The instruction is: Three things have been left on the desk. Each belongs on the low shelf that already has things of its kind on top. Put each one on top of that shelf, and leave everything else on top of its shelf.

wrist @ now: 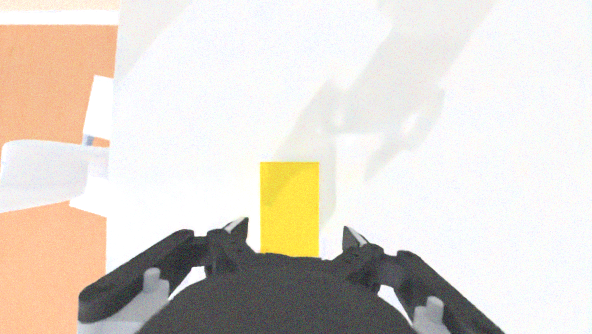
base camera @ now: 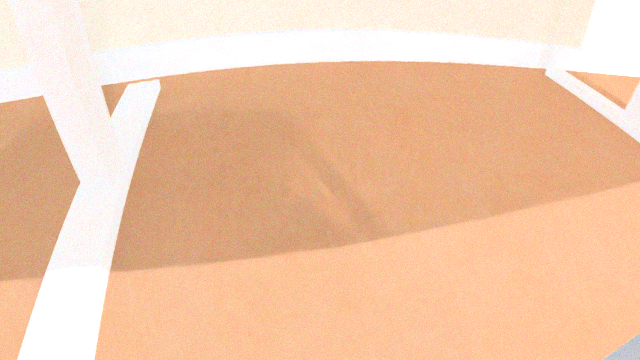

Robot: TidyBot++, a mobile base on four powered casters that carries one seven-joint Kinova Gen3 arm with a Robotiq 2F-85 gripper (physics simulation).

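Frame: origin at the arm's base, x ahead, y right, z down, level; millimetres.
Seen in the pictures: gripper, fingertip midpoint: (wrist: 295,231).
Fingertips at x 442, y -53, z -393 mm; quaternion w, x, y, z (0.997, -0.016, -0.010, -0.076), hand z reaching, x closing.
Observation:
Pixels of each thing's top centre, then the offset from my fingertips to it. "spot": a spot on its surface instead. Level surfaces: height alone.
- yellow rectangular block, middle of its top: (wrist: 289,209) dx -10, dy -11, dz +25 mm
- white desk top, its level: dz +70 mm
- white leg, surface spot: (base camera: 65,90) spot: dx +27, dy -230, dz +601 mm
- orange-brown floor, its level: dz +790 mm
A yellow rectangular block (wrist: 289,207) lies on the white desk top (wrist: 475,200) in the wrist view, its long side running away from the gripper. My gripper (wrist: 295,231) is open, with one fingertip to the left and one to the right of the block's near part. The block's near end is hidden by the gripper's dark body. Whether the fingertips are above the block or level with it is hard to tell. The other desk things and the tops of the low shelves do not show in either view.
In the base view, a white leg (base camera: 65,90) and a white floor bar (base camera: 95,220) stand at the left, over the orange-brown floor (base camera: 375,300). Another white bar (base camera: 590,92) is at the right. In the wrist view, a pale curved object (wrist: 45,170) is beside the desk's left edge.

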